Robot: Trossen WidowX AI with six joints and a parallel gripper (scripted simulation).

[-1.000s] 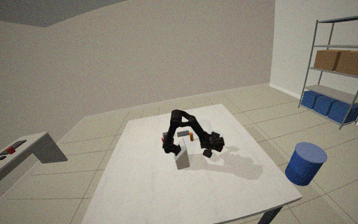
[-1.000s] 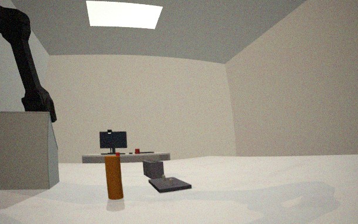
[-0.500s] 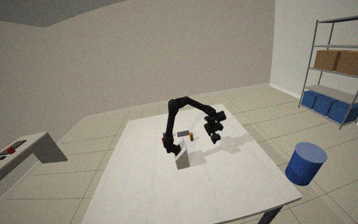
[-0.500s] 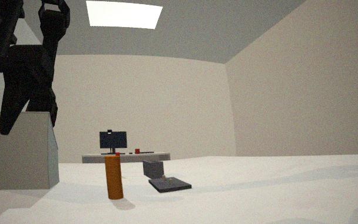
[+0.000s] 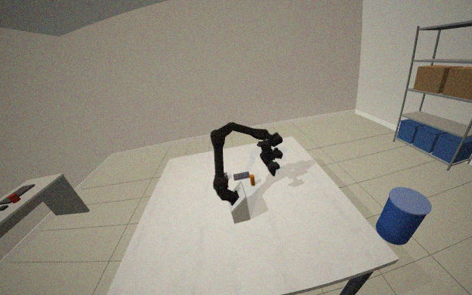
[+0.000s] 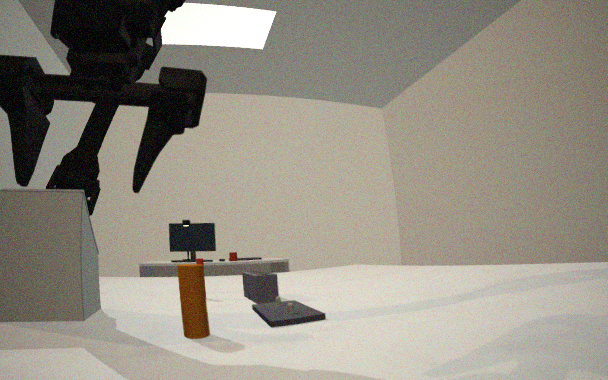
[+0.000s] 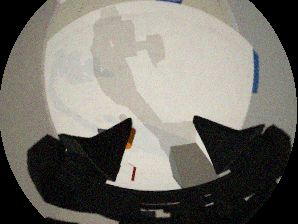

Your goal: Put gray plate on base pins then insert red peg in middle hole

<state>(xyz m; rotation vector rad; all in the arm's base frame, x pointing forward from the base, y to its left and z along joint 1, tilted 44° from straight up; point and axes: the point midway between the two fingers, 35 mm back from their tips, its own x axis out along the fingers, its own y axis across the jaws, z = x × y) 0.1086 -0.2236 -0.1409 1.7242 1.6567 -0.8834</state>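
The gray plate is 24 cm ahead of my gripper tip, 30 cm to the left of it and 10 cm below it. Also, from my gripper tip: orange cylinder (10 cm ahead, 10 cm to the left, 10 cm below); red peg (14 cm ahead, 36 cm to the left, 10 cm below).
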